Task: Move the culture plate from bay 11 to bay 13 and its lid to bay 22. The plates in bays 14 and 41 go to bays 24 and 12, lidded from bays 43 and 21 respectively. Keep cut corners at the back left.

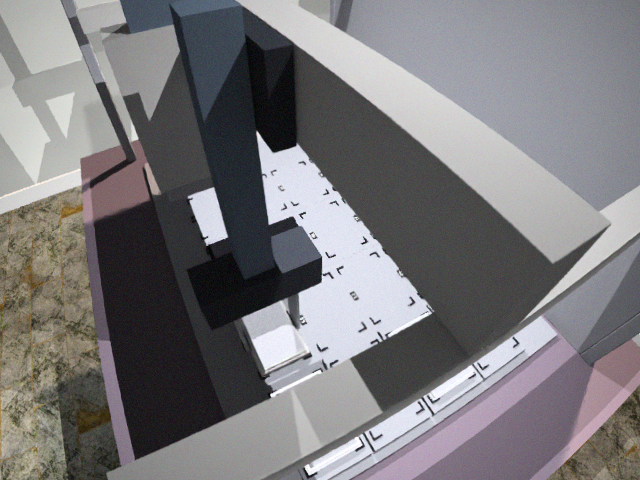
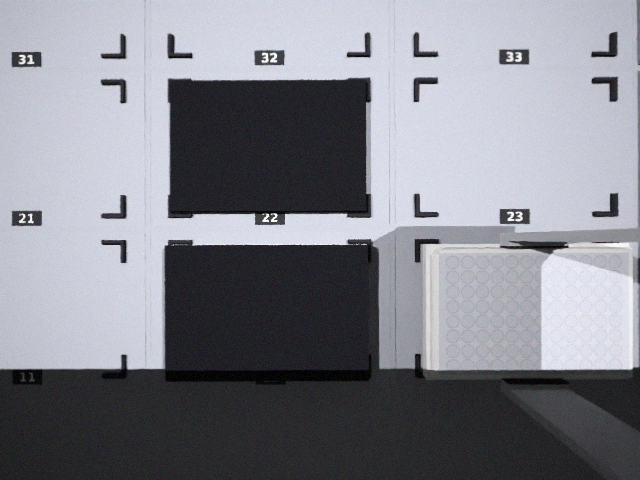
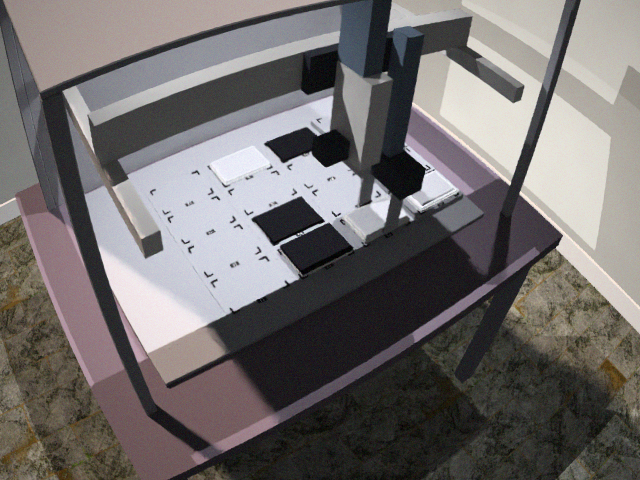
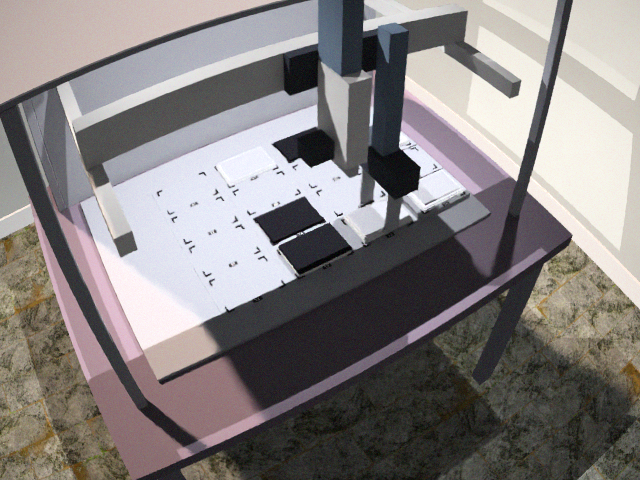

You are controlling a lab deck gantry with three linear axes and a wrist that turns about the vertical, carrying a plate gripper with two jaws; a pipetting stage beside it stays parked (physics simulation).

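Places are measured from the robot's base along level axes (x ahead, y down, z left), in centimetres.
Pixels of known places: gripper, fingertip midpoint: (image 1: 269, 330) (image 2: 528, 311) (image 3: 376, 217) (image 4: 378, 217); robot's base, link origin: (image 1: 188, 201) (image 3: 234, 312) (image 4: 229, 311).
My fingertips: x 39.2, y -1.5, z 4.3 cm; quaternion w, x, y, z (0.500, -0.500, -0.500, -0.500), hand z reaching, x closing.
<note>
For each thing: its middle in the pictures, then the offset to it from my fingertips.
- pale culture plate, body centre: (image 2: 527, 311) (image 1: 269, 331) (image 4: 378, 217) (image 3: 376, 217) dz +0.0, dx +0.0, dy +0.1 cm
- white plate, body centre: (image 1: 314, 419) (image 4: 433, 189) (image 3: 428, 190) dz +0.0, dx +16.4, dy -0.6 cm
- white piece, body centre: (image 3: 239, 164) (image 4: 245, 165) dz +32.1, dx -16.4, dy +0.8 cm
The pale culture plate (image 1: 281, 348) (image 2: 485, 310) (image 3: 364, 222) (image 4: 361, 222) hangs level a little above bay 13. My gripper (image 1: 271, 334) (image 2: 535, 313) (image 3: 378, 217) (image 4: 378, 217) is shut on its front and back sides. Its inner outline slants at the back left corner. A black lid (image 2: 268, 147) (image 3: 286, 219) (image 4: 289, 219) lies in bay 22. Another black lid (image 2: 266, 310) (image 3: 316, 249) (image 4: 315, 249) covers the plate in bay 12. A white plate (image 3: 434, 191) (image 4: 439, 190) stands in bay 14. A black lid (image 3: 290, 144) (image 4: 286, 147) lies in bay 43.
A white piece (image 3: 240, 164) (image 4: 245, 165) lies in bay 42. The grey pipetting stage (image 3: 361, 118) (image 4: 343, 118) stands close behind and left of my gripper column. The gantry beam (image 1: 423, 129) (image 3: 206, 108) spans above the deck.
</note>
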